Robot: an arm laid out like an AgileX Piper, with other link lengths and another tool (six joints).
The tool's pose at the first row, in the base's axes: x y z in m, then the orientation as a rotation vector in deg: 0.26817, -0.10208, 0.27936, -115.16, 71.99, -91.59
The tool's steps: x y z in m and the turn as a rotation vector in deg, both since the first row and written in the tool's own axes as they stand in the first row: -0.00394, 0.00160, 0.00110, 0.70, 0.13, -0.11; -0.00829, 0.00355, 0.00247, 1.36, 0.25, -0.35; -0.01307, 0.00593, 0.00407, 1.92, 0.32, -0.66; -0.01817, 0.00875, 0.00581, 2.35, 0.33, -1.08; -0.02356, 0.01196, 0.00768, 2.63, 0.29, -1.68
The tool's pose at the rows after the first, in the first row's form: 0.26840, -0.10032, 0.27534, -114.77, 71.22, -92.01; 0.26871, -0.09854, 0.27072, -114.53, 70.37, -92.47; 0.26903, -0.09674, 0.26546, -114.44, 69.56, -92.86; 0.26927, -0.09499, 0.25964, -114.57, 68.77, -93.19; 0.26945, -0.09329, 0.25332, -114.97, 67.98, -93.49
